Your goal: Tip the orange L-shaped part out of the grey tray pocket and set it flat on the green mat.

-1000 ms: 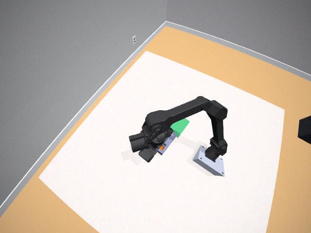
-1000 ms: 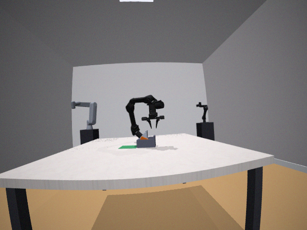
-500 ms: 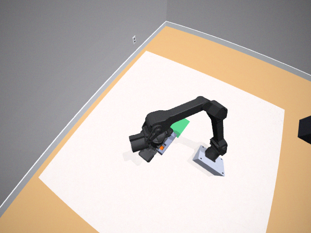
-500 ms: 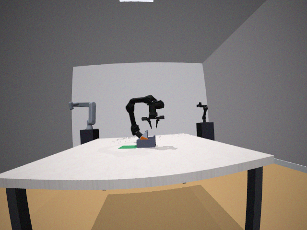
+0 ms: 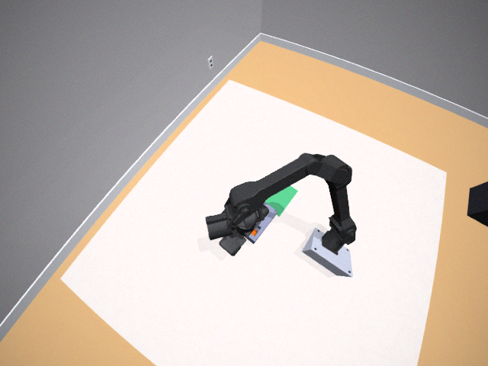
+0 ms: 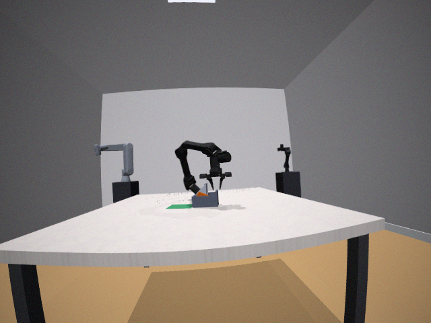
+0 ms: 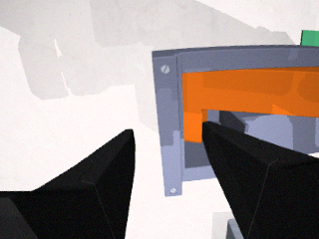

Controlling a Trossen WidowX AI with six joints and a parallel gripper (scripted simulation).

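Now: gripper tip 50 mm to the left of the orange L-shaped part, 50 mm above it and 10 mm past it. Also, from my gripper tip: green mat: 220 mm to the right, 110 mm below, 30 mm behind.
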